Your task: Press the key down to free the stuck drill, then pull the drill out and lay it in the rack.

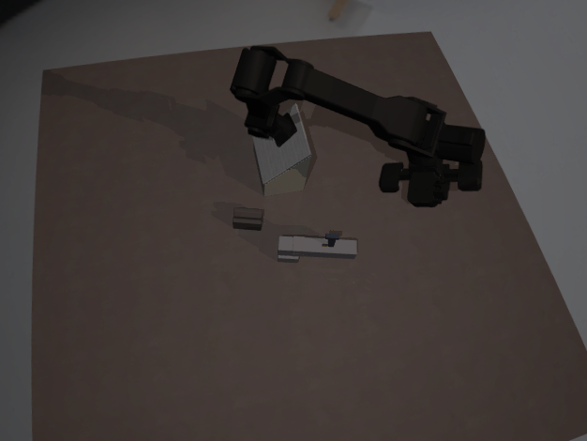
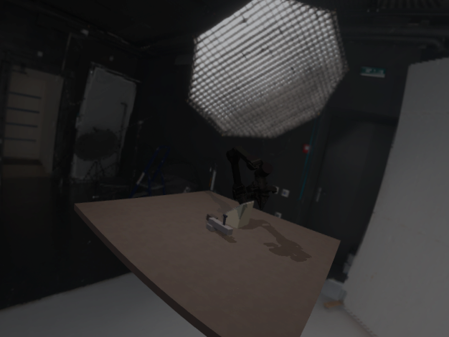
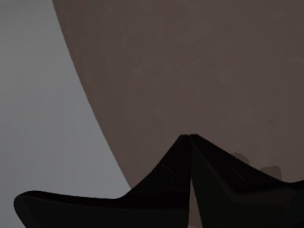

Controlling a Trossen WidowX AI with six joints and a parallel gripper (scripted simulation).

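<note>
Right now my gripper tip is 30 mm past the dark key, 200 mm to the left of it and 140 mm above it. The rest, counted from my gripper tip: drill 50 mm behind, 240 mm to the right, 190 mm below; then grey rack 170 mm behind, 350 mm to the right, 220 mm below; then long pale grey block 40 mm behind, 230 mm to the right, 190 mm below.
</note>
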